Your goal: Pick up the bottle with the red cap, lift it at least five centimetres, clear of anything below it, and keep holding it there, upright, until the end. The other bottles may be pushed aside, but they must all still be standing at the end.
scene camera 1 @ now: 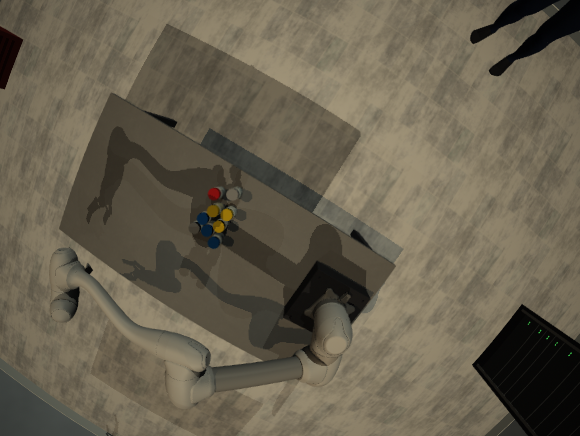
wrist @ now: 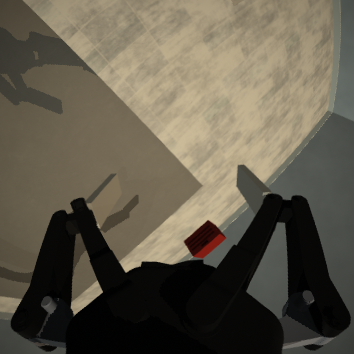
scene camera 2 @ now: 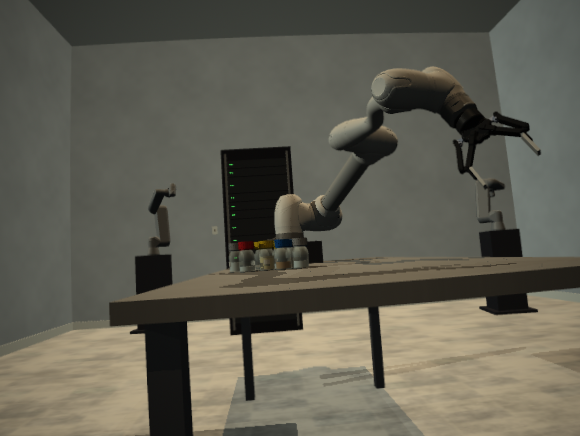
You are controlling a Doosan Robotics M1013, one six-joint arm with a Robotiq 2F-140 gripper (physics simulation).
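Frame: origin at the arm's base, x ahead, y down, z left, level; centimetres.
Seen in the pictures: gripper, fingertip midpoint: [wrist: 176, 179] [scene camera 2: 511, 170]; arm's base, link origin: [scene camera 1: 329, 310].
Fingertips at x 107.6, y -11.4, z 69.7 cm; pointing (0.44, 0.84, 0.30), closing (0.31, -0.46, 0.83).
Observation:
Pixels of each thing's top centre, then the offset from my fingertips to it.
- bottle with the red cap, top centre: [scene camera 2: 245, 241] [scene camera 1: 213, 194] dx -31.6, dy +11.7, dz -76.8 cm
- white-capped bottle, top centre: [scene camera 2: 235, 243] [scene camera 1: 232, 194] dx -38.2, dy +11.7, dz -82.2 cm
- grey-capped bottle, top centre: [scene camera 2: 299, 238] [scene camera 1: 193, 228] dx -34.1, dy +11.7, dz -58.1 cm
The bottle with the red cap [scene camera 1: 214, 194] [scene camera 2: 246, 245] stands upright on the table [scene camera 1: 82, 200] [scene camera 2: 350, 294], at one end of a tight group. A white-capped bottle [scene camera 1: 233, 194] [scene camera 2: 234, 247] stands close beside it. Yellow-capped bottles [scene camera 1: 227, 214] [scene camera 2: 264, 244], blue-capped bottles [scene camera 1: 214, 242] [scene camera 2: 283, 243] and a grey-capped bottle [scene camera 1: 195, 227] [scene camera 2: 300, 242] stand upright in the group. My gripper [scene camera 2: 512, 169] [wrist: 176, 179] is open and empty, high above the table and well away from the bottles. In scene camera 1 it is mostly hidden under the wrist. No bottle shows in the wrist view.
My arm's base stands on a black plate [scene camera 1: 302, 295] at one end of the table. A black server rack [scene camera 1: 500, 332] [scene camera 2: 224, 200] stands on the floor beyond. A red box [scene camera 1: 7, 60] [wrist: 205, 239] lies off the table. Two other small arms stand on pedestals [scene camera 2: 153, 272] [scene camera 2: 501, 245].

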